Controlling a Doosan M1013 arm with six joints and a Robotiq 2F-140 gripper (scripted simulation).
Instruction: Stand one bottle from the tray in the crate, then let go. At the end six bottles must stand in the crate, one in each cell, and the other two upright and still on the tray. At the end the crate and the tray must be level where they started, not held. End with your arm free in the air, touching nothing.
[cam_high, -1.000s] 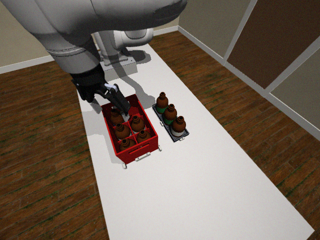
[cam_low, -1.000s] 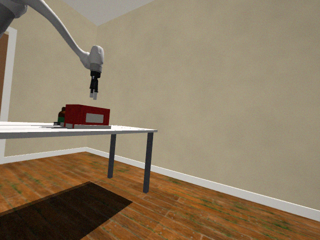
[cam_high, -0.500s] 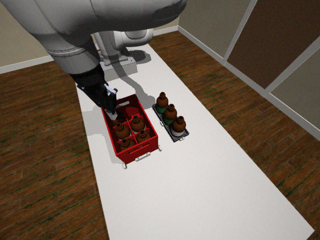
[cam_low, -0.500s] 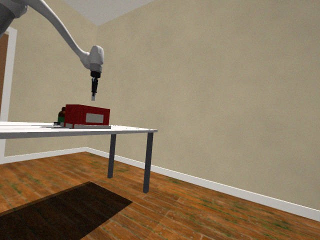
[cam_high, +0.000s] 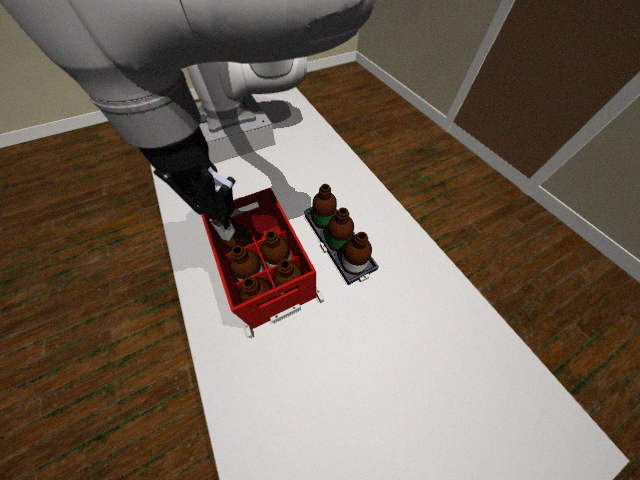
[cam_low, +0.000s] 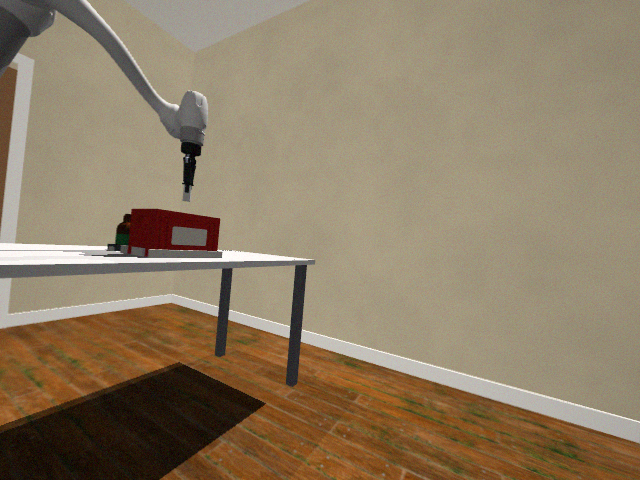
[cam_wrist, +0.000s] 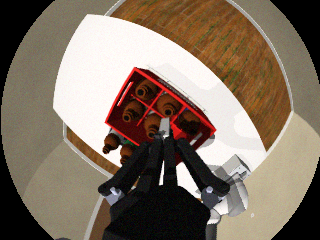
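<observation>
Now: hand 270 mm to the right of the bottle, 180 mm above it and 20 mm short of it. Round my hand: red crate: 180 mm below, 40 mm to the left; dark tray: 280 mm to the left, 250 mm below, 20 mm ahead.
</observation>
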